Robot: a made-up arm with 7 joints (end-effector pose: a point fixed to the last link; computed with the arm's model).
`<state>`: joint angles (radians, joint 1 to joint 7).
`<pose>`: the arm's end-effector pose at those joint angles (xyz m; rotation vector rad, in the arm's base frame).
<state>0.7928 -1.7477 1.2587 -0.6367 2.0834 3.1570 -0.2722</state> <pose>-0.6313 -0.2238 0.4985 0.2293 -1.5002 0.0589</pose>
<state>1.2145 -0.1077 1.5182 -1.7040 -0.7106 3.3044 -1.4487</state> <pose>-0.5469 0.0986 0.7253 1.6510 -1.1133 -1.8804</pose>
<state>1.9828 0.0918 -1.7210 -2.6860 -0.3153 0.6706 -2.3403</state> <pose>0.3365 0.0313 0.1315 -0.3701 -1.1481 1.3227</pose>
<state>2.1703 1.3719 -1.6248 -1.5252 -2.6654 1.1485 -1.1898</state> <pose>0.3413 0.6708 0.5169 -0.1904 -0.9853 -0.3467</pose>
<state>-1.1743 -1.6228 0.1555 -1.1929 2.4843 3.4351 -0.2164</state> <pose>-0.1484 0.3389 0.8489 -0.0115 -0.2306 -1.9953</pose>
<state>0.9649 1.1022 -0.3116 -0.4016 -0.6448 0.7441 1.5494</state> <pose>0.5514 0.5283 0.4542 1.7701 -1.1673 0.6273</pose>
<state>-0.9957 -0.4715 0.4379 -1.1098 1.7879 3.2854 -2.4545</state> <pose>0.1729 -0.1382 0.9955 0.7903 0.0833 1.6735</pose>
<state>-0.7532 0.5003 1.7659 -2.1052 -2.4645 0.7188 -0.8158</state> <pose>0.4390 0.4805 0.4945 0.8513 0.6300 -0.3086</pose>
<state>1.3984 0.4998 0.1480 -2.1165 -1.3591 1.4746 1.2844</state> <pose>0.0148 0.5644 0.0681 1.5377 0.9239 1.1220</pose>
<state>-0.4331 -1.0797 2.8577 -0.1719 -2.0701 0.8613 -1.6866</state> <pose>-0.5908 0.3784 0.7033 0.3438 1.2616 0.6724</pose>
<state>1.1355 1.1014 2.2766 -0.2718 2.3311 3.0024 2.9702</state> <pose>0.0084 0.5938 0.7409 -0.9278 0.0197 -0.6114</pose>
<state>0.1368 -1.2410 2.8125 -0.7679 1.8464 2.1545 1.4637</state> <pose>-0.7699 0.1079 0.2224 1.9448 0.7440 -1.3428</pose>
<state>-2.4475 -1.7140 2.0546 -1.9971 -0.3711 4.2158 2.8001</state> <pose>0.3970 -0.1814 0.1175 -1.9513 1.7083 -0.9080</pose>
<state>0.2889 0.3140 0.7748 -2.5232 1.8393 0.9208 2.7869</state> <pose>0.1183 0.4748 0.1285 0.1387 -0.6957 -1.2915</pose>
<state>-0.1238 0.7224 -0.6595 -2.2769 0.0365 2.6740 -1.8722</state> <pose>0.3564 -0.4358 0.0967 -2.5217 -1.6208 0.6777</pose>
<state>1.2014 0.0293 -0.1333 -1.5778 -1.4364 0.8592 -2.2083</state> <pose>0.3944 0.5329 0.6515 0.4374 1.8242 -1.4507</pose>
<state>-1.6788 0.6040 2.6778 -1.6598 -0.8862 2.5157 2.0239</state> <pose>0.2395 0.2895 0.9983 -1.5539 0.7316 -0.7886</pose>
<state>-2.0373 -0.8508 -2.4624 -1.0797 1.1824 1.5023 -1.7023</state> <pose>-0.0074 0.7996 0.4197 0.0802 -1.4452 0.2024</pose>
